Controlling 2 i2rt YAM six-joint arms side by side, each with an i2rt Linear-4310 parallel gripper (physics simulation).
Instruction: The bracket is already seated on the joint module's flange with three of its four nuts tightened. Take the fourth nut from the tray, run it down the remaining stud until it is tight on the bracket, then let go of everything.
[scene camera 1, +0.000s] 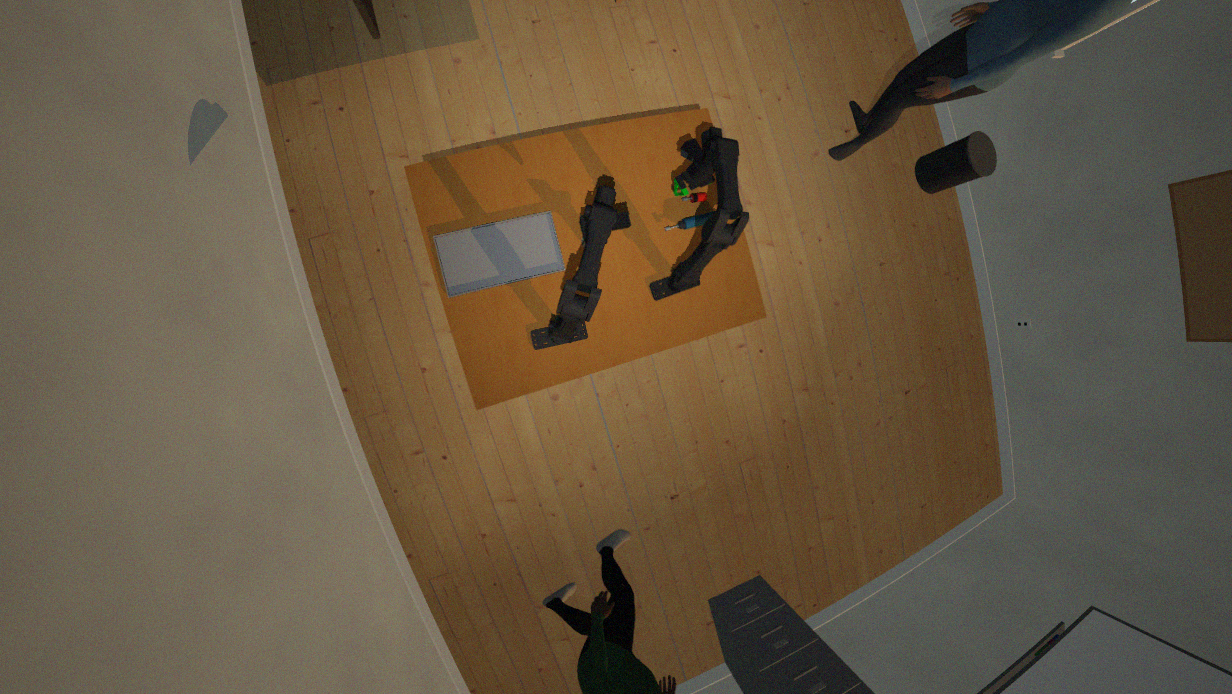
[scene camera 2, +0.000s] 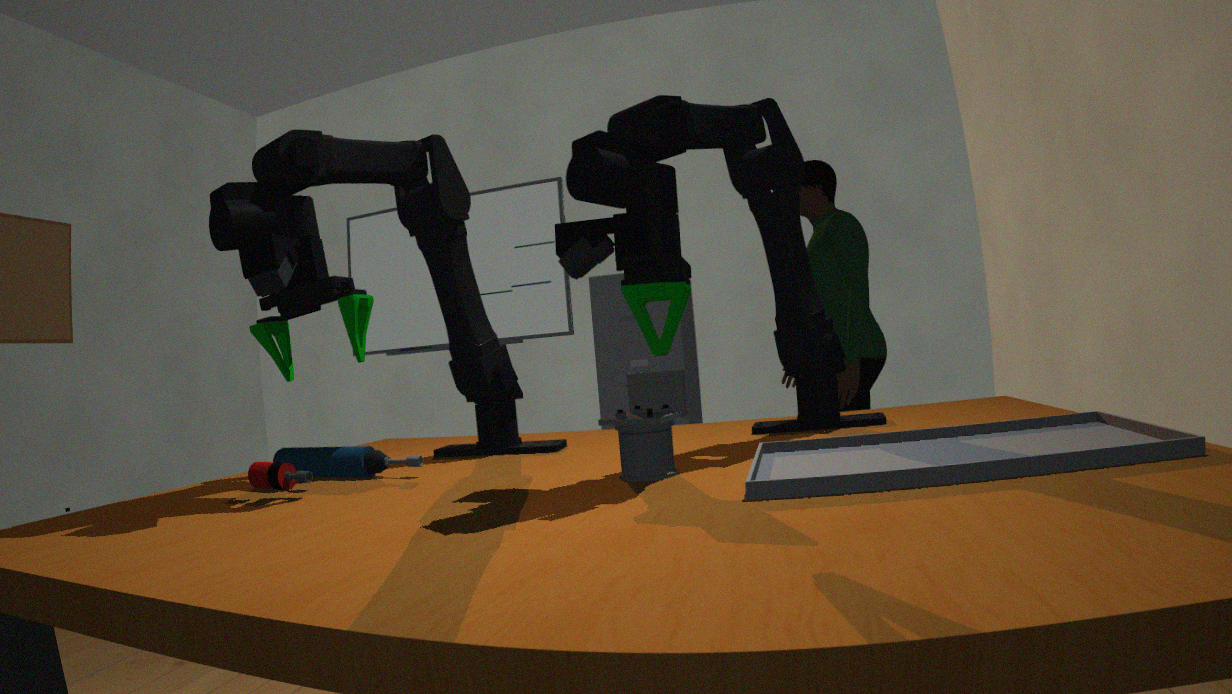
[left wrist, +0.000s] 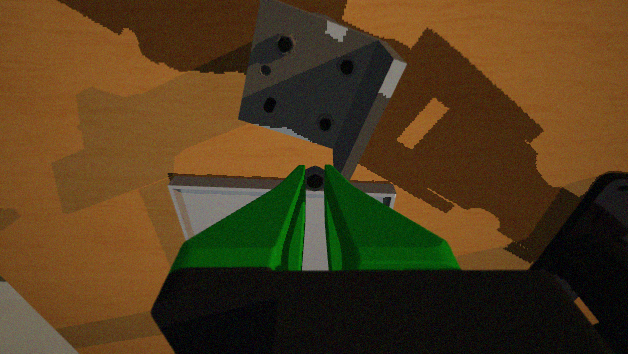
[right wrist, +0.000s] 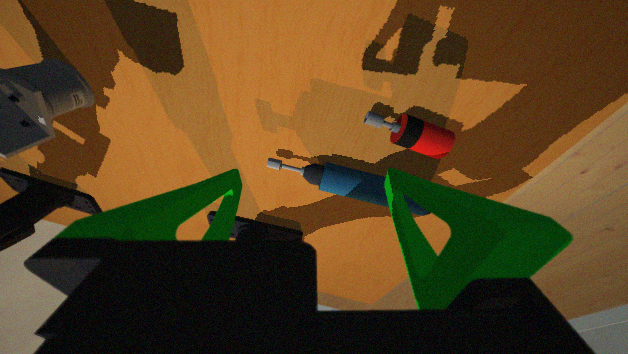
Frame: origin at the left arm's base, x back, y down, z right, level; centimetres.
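Seen in the pictures: left gripper, fingertip midpoint: (scene camera 2: 660, 354) (left wrist: 314, 176); right gripper, fingertip midpoint: (scene camera 1: 685, 189) (scene camera 2: 325, 371) (right wrist: 313, 176); left arm's base, origin of the base link: (scene camera 1: 559, 334) (scene camera 2: 819, 426) (left wrist: 578, 247) (right wrist: 54, 191); right arm's base, origin of the base link: (scene camera 1: 674, 284) (scene camera 2: 499, 451) (right wrist: 256, 230).
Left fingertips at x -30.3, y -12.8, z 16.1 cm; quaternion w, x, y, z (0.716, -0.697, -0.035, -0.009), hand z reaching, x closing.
Pixels of each thing's middle, then the offset from my left fingertips to it. Level surfaces: height alone.
- small dark hex nut, body centre: (left wrist: 314, 178) dy -0.2, dx +0.0, dz +0.0 cm
- joint module, body centre: (left wrist: 309, 71) (scene camera 2: 645, 441) (right wrist: 38, 92) dy +9.1, dx -0.8, dz +2.2 cm
- grey bracket, body centre: (left wrist: 305, 93) (scene camera 2: 642, 400) dy +4.6, dx -0.8, dz +2.2 cm
- grey tray, body centre: (scene camera 2: 956, 449) (left wrist: 288, 306) (scene camera 1: 500, 253) dy +12.0, dx -2.3, dz -30.5 cm
- blue driver, body centre: (scene camera 2: 344, 462) (right wrist: 350, 182) (scene camera 1: 693, 221) dy +10.8, dx -1.9, dz +43.3 cm
- red-and-black driver, body centre: (right wrist: 405, 131) (scene camera 2: 282, 476) (scene camera 1: 693, 198) dy +11.1, dx -11.3, dz +45.9 cm
- table, its level: dy +12.8 cm
My left gripper (scene camera 2: 660, 351) (left wrist: 314, 176) is shut on a small dark hex nut (left wrist: 314, 180), held at the fingertips. It hangs above the joint module (scene camera 2: 646, 450) (right wrist: 72, 90), which stands upright on the table. The grey bracket (left wrist: 300, 82) (right wrist: 22, 117) sits on top of the module, with several dark nuts or studs on its face. In the left wrist view the held nut is just below the bracket's near edge. The grey tray (scene camera 2: 965, 477) (left wrist: 225, 188) lies to the right in scene camera 2. My right gripper (scene camera 2: 325, 370) (right wrist: 313, 176) is open and empty, above the tools at the left in scene camera 2.
A blue driver (scene camera 2: 323, 462) (right wrist: 345, 179) and a red-and-black driver (scene camera 2: 268, 475) (right wrist: 430, 137) lie on the table (scene camera 2: 603, 594) below my right gripper. Two people (scene camera 1: 616, 659) (scene camera 1: 939, 64) stand away from the table in scene camera 1.
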